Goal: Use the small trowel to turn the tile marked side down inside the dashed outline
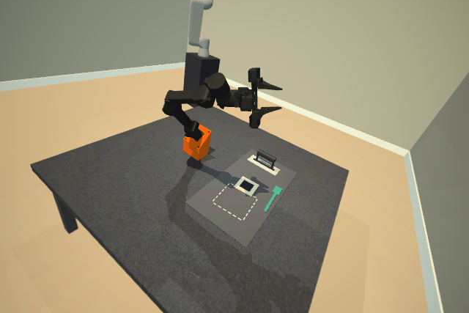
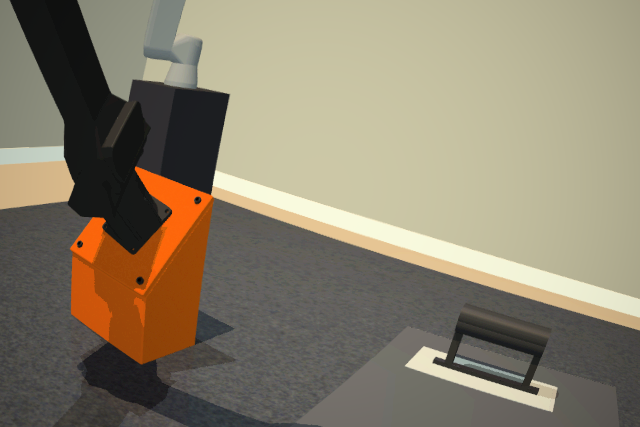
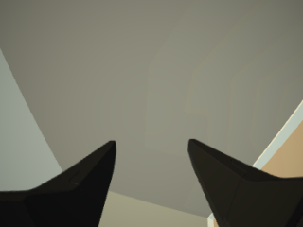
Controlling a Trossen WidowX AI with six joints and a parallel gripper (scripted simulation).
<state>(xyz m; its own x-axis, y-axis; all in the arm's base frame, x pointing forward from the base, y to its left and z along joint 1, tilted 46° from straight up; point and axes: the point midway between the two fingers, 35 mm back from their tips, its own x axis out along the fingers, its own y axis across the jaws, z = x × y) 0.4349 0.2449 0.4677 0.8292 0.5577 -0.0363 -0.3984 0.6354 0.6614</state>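
Now: gripper tip 160 mm past the dark handled tool, 430 mm to the right of it and 560 mm above it. From my gripper tip the other things lie so: grey mat: 120 mm behind, 210 mm to the left, 610 mm below; then cream tile: 130 mm behind, 190 mm to the left, 590 mm below; then teal trowel: 10 mm ahead, 250 mm to the left, 590 mm below.
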